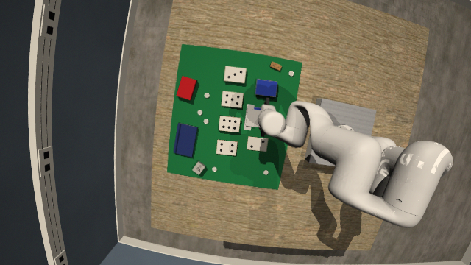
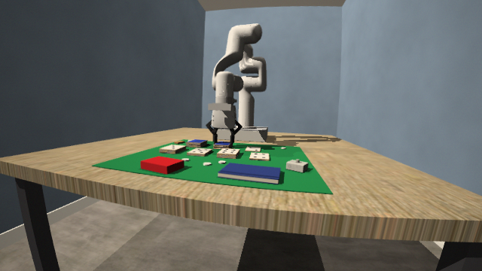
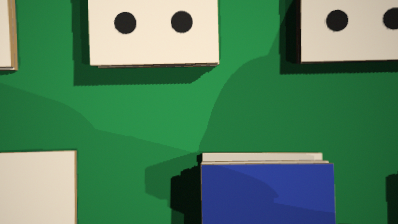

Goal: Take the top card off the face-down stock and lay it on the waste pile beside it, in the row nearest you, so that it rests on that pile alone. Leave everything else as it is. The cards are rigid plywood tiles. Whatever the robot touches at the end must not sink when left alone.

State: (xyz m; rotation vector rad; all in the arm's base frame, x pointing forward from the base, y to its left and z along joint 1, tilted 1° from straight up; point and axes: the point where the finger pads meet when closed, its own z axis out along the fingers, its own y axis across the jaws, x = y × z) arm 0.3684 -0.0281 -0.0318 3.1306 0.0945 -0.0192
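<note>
The green mat is 130 mm ahead of my hand, 40 mm to the left of it and 40 mm below it. Round my hand: blue book: 320 mm ahead, 170 mm to the left, 20 mm below; brown piece: 220 mm to the right, 30 mm below, 20 mm behind; red box: 350 mm ahead, 60 mm to the right, 20 mm below.
</note>
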